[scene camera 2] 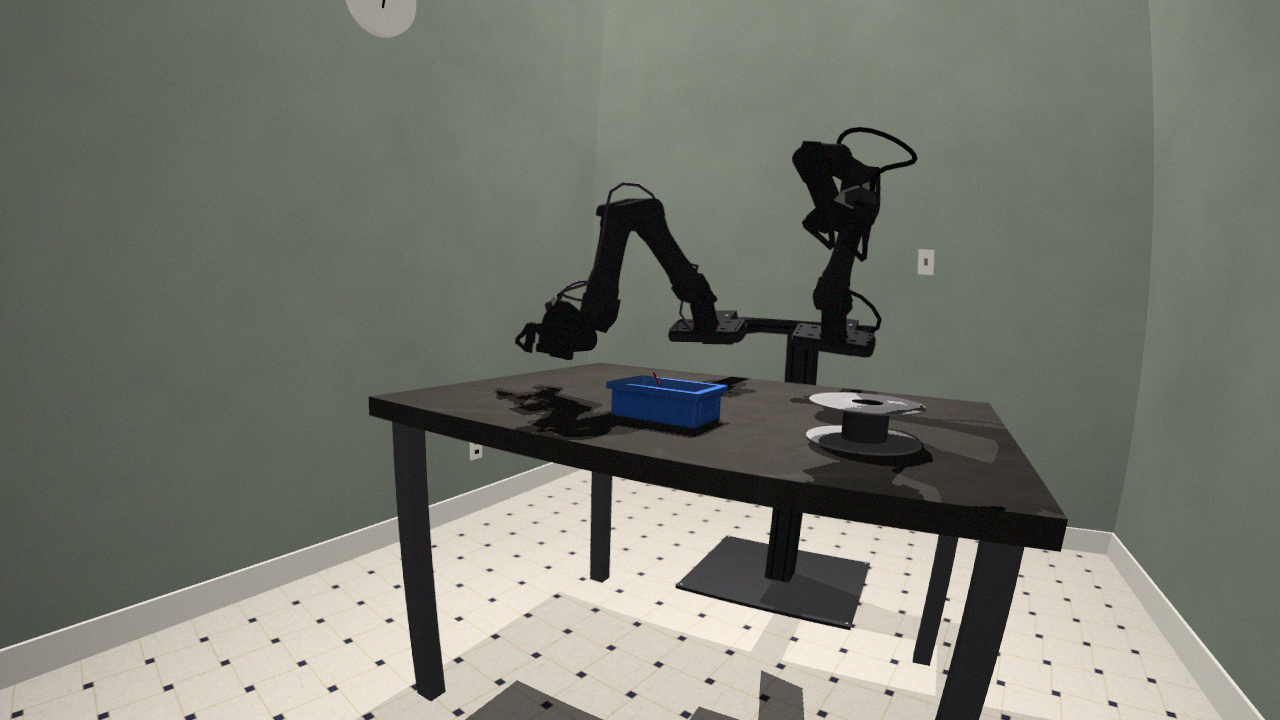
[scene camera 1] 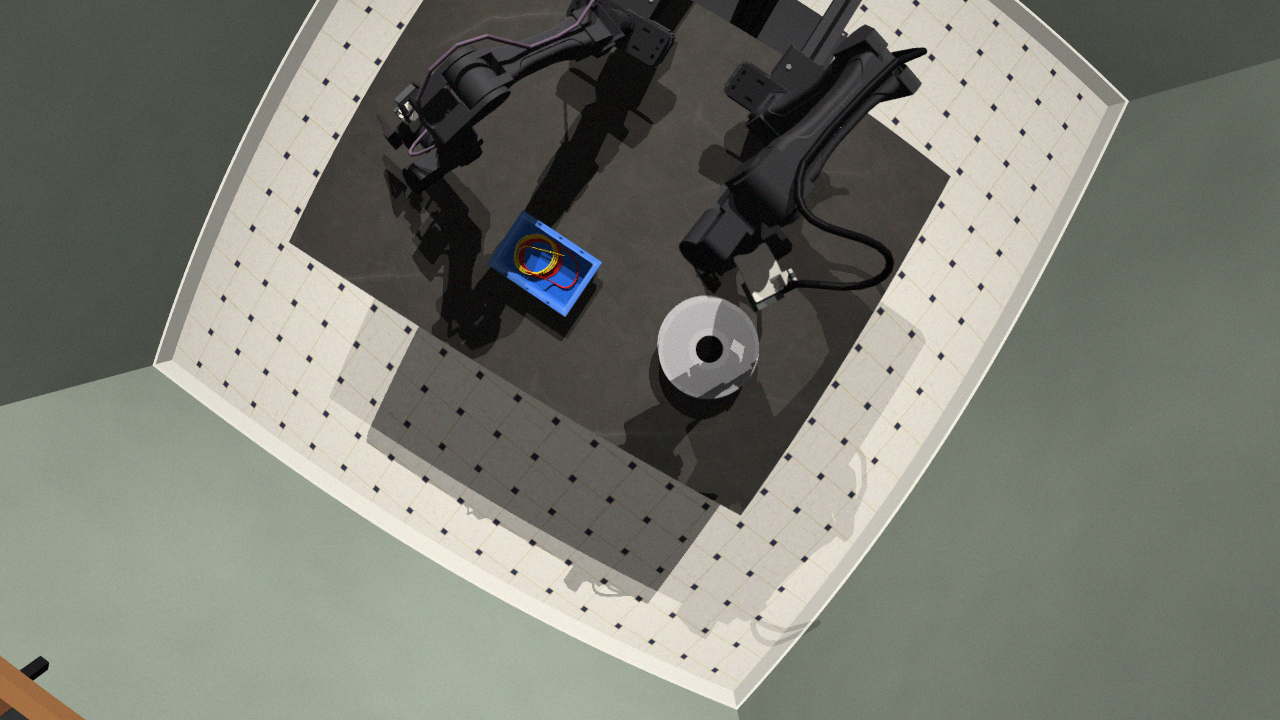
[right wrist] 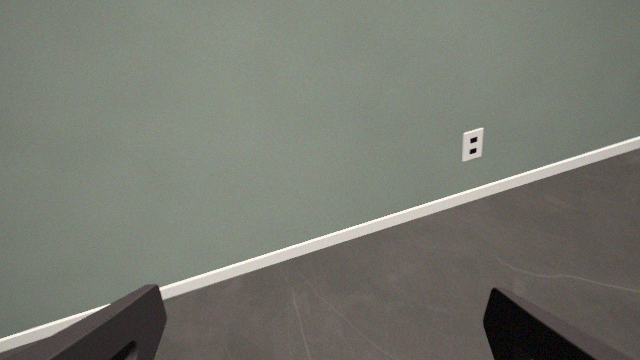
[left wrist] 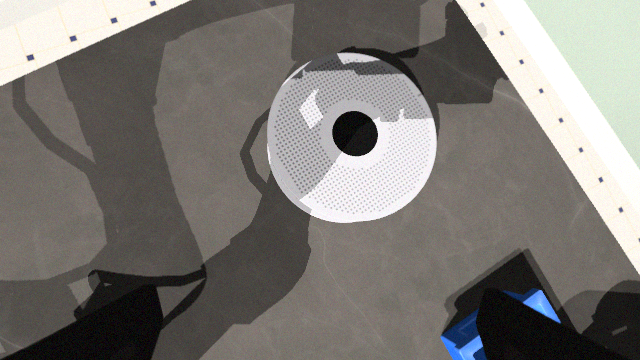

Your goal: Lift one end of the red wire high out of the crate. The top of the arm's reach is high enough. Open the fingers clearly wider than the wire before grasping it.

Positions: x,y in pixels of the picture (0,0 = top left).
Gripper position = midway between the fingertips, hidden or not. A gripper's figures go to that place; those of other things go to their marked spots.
Labels:
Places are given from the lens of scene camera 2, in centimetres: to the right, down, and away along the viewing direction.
my left gripper [scene camera 2: 848,254]: 40, -20, 102
my right gripper [scene camera 2: 531,343]: -27, -4, 137

